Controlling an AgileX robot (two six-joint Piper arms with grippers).
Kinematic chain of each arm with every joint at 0, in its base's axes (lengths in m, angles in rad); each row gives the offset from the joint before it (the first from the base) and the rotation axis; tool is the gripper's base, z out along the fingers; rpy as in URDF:
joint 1: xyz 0 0 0.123 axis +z
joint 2: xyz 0 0 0 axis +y
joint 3: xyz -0.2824 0 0.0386 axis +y
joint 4: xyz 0.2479 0 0.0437 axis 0.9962 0 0.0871
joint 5: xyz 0 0 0 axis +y
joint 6: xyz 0.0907 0 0.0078 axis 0.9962 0 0.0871
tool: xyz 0 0 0 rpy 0 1.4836 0
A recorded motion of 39 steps. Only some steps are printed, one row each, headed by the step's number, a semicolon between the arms.
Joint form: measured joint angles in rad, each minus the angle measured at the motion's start. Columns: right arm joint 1, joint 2, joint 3, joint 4, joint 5, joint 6; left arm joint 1, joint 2, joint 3, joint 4, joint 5, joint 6.
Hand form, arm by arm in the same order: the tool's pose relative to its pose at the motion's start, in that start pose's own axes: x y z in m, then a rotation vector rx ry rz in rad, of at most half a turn. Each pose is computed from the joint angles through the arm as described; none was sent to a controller.
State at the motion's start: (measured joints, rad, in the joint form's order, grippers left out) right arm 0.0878 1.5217 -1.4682 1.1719 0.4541 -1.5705; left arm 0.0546 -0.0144 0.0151 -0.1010 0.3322 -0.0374
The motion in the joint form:
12: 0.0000 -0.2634 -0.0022 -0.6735 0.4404 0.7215; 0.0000 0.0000 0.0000 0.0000 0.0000 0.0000
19: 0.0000 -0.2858 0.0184 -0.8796 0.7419 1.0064; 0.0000 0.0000 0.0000 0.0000 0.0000 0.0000
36: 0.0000 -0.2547 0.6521 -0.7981 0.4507 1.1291; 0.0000 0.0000 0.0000 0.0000 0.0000 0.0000
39: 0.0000 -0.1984 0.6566 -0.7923 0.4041 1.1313; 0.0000 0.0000 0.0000 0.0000 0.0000 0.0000
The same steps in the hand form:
12: -0.0306 0.0294 -0.0968 -0.1305 0.3239 0.0651; 0.0000 0.0000 0.0000 0.0000 0.0000 0.0000
19: -0.0041 0.0407 -0.1183 -0.1706 0.6767 0.2295; 0.0000 0.0000 0.0000 0.0000 0.0000 0.0000
36: 0.1580 0.1104 -0.1010 -0.2151 1.0070 0.5879; 0.0000 0.0000 0.0000 0.0000 0.0000 0.0000
39: 0.1705 0.1102 -0.0902 -0.2037 1.0246 0.6058; 0.0000 0.0000 0.0000 0.0000 0.0000 0.0000

